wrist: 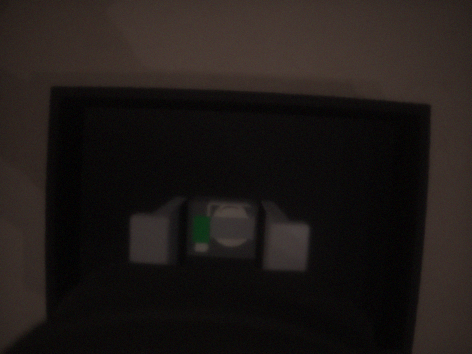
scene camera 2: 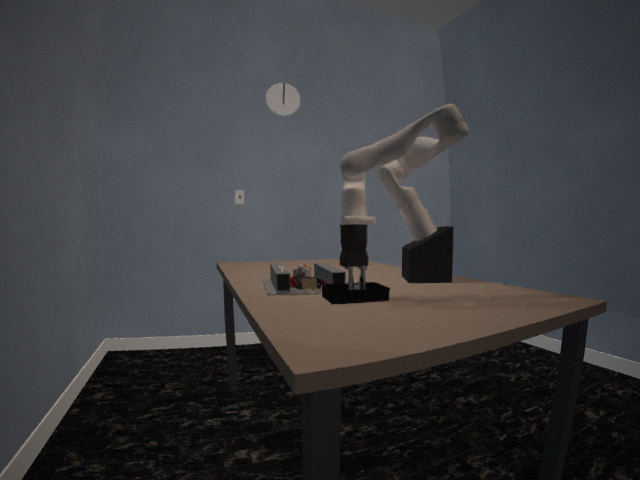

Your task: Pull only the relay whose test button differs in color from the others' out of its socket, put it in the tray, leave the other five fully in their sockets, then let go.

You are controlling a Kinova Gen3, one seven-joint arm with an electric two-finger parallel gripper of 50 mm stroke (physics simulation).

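Places are measured from the arm's base along level axes (x ahead, y left, z up), in centimetres.
Pixels of known places: gripper, fingertip midpoint: (wrist: pixel 223 224) (scene camera 2: pixel 356 289); arm's base at its link origin: (scene camera 2: pixel 425 236).
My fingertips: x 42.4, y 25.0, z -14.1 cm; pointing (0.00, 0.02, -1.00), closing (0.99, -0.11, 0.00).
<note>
Ahead of a thing's pixels: the offset from my fingertips to its top centre. "spot": to the spot under its first point. Level surfaces: height alone.
A grey relay with a green test button @(dx +0.0, dy +0.1, dz +2.3 cm) (wrist: pixel 222 228) is between the fingertips in the wrist view, its top face toward the camera. My gripper (scene camera 2: pixel 357 285) (wrist: pixel 223 224) is shut on this relay and points straight down inside the outline of the black tray @(spot: dx +2.5, dy +5.2, dz -0.8 cm) (scene camera 2: pixel 356 296) (wrist: pixel 240 99). The fingertips reach down to about the tray's rim in the scene view. The relay's lower end is hidden, so I cannot tell whether it touches the tray floor. The other relays stand in the socket row @(dx +8.9, dy -15.4, dz +1.5 cm) (scene camera 2: pixel 309 282), small and dim in the scene view; their buttons cannot be made out.
Two long grey ducts @(dx +15.9, dy -27.5, dz +3.8 cm) (scene camera 2: pixel 279 277) @(dx -0.9, dy -25.3, dz +3.8 cm) (scene camera 2: pixel 329 273) flank the socket row on a grey plate @(spot: dx +20.0, dy -18.6, dz -2.2 cm) (scene camera 2: pixel 272 290), left of the tray. All stand on the wooden table @(dz -2.5 cm) (scene camera 2: pixel 392 330). The robot's black base (scene camera 2: pixel 428 258) stands at the right back.
</note>
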